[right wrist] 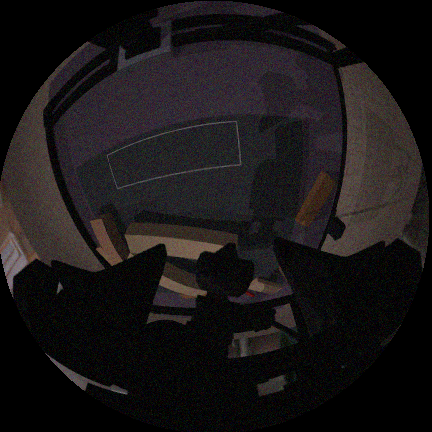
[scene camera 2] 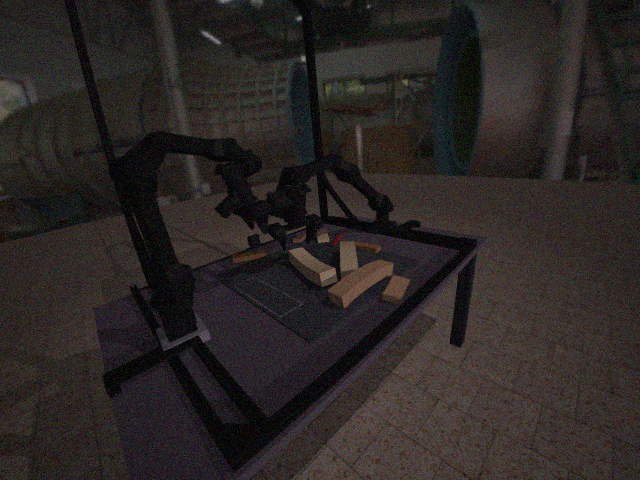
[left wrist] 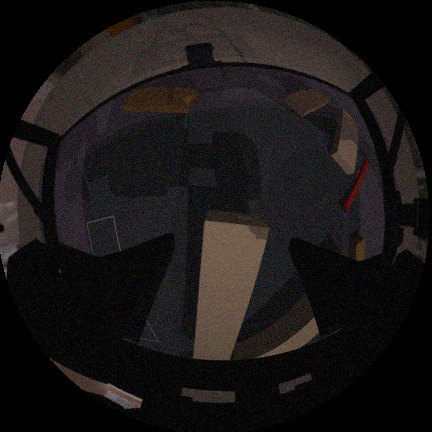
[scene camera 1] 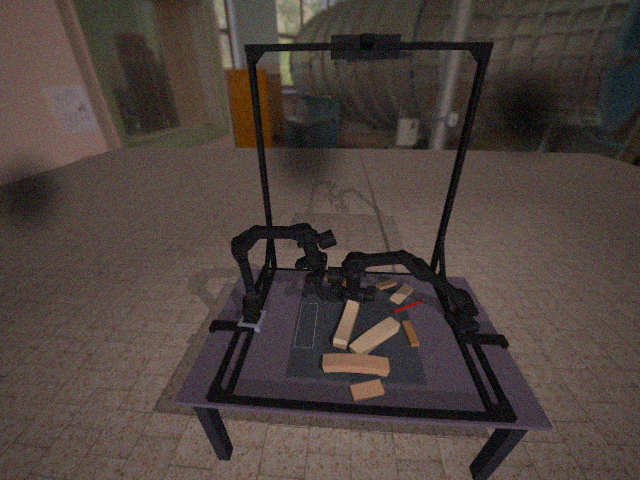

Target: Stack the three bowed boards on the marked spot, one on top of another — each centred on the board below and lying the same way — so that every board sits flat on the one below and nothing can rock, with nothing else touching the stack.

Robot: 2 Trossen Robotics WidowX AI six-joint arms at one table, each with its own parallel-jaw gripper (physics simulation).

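Places are measured from the left arm's base along level axes (x right, y ahead, z up), in millimetres.
Where they show: left gripper, fingertip midpoint: (scene camera 2: 295, 246) (left wrist: 234, 242) (scene camera 1: 352, 300); right gripper, fingertip midpoint: (right wrist: 220, 247) (scene camera 2: 259, 231) (scene camera 1: 322, 283); left arm's base at its link origin: (scene camera 2: 382, 223) (left wrist: 398, 213) (scene camera 1: 462, 319); right arm's base at its link origin: (right wrist: 142, 41) (scene camera 2: 180, 329) (scene camera 1: 252, 317).
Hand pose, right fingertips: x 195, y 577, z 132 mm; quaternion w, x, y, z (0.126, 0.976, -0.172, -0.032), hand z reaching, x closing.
Each offset is from my right fingertips to the top centre of the thing.
The pale bowed board @(dx -113, dy -86, dz -109 mm) (scene camera 1: 346, 323) (scene camera 2: 312, 267) (left wrist: 227, 295) (right wrist: 180, 245) lies nearest the marked spot (scene camera 1: 314, 325) (left wrist: 100, 219) (right wrist: 238, 143), which bears no board. A second pale bowed board @(dx -207, dy -179, dz -106 mm) (scene camera 1: 374, 335) (scene camera 2: 348, 256) lies diagonally beside it. A third, pinker bowed board @(dx -308, dy -66, dz -113 mm) (scene camera 1: 355, 364) (scene camera 2: 360, 282) lies across the mat's front. My left gripper (scene camera 1: 353, 296) (scene camera 2: 295, 235) (left wrist: 234, 242) is open and empty, above the far end of the first board, which shows between its fingers in the left wrist view. My right gripper (scene camera 1: 315, 287) is open and empty, raised behind the marked spot.
A short block @(dx -399, dy -77, dz -143 mm) (scene camera 1: 367, 389) (scene camera 2: 395, 288) lies in front of the mat. An orange block @(dx -204, dy -330, dz -144 mm) (scene camera 1: 410, 333) (scene camera 2: 368, 247) and a red stick @(dx -52, dy -397, dz -152 mm) (scene camera 1: 408, 306) (left wrist: 356, 186) lie at the right. Two blocks @(dx +27, dy -402, dz -146 mm) (scene camera 1: 401, 293) @(dx +111, dy -358, dz -144 mm) (scene camera 1: 386, 284) lie at the back right, an orange block @(dx +197, dy -114, dz -149 mm) (scene camera 2: 249, 256) (right wrist: 315, 199) at the back. The grippers are close together.
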